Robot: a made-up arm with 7 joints. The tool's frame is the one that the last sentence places.
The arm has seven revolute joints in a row. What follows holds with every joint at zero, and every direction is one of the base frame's.
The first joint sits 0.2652 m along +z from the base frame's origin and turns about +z.
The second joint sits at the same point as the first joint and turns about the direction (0, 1, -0.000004).
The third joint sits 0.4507 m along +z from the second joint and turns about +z.
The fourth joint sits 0.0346 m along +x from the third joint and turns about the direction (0, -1, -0.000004).
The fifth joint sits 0.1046 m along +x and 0.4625 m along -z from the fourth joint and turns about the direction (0, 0.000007, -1).
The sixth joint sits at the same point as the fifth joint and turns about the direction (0, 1, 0.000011).
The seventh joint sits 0.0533 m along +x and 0.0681 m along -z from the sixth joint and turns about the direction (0, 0.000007, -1).
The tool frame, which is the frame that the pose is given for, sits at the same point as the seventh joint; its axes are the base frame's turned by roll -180, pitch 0 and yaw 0 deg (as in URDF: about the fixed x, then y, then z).
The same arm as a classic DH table. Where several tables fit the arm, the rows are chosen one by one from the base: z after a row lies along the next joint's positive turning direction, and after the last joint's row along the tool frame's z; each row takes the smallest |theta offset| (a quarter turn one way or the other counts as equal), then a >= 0, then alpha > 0; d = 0 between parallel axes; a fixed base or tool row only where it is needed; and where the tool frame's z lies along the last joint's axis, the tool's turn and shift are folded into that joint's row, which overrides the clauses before.
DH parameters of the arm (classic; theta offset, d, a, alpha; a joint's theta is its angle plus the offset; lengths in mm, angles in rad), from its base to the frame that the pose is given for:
joint 1: 0 265.2 0 -1.5708
joint 2: 0 0 0 1.5708
joint 3: 0 450.7 34.6 1.5708
joint 4: 0 0 104.6 1.5708
joint 5: 0 462.5 0 1.5708
joint 6: 0 0 53.3 -1.5708
joint 7: 0 68.1 0 0

